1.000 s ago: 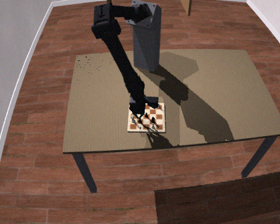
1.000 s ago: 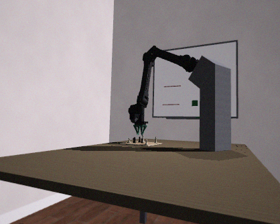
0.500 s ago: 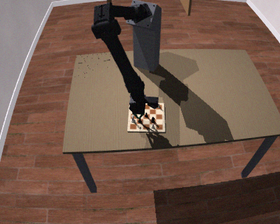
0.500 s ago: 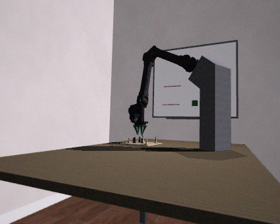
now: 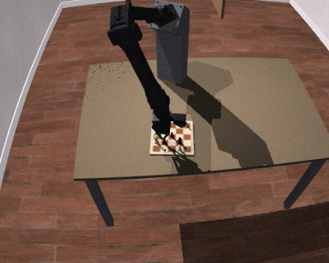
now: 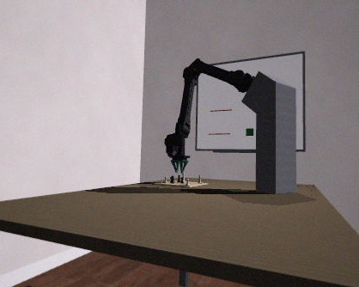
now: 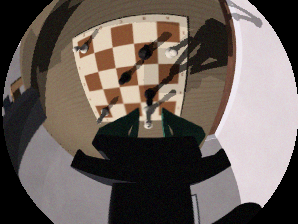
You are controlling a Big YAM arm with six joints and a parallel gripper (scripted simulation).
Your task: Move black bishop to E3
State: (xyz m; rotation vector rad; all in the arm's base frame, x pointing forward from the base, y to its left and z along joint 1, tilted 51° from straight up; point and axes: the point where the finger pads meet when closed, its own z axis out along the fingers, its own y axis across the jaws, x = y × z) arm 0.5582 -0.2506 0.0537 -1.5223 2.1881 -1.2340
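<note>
My hand is 4 cm above the black bishop. Round my hand: chessboard 6 cm to the left, 6 cm below, 1 cm behind.
</note>
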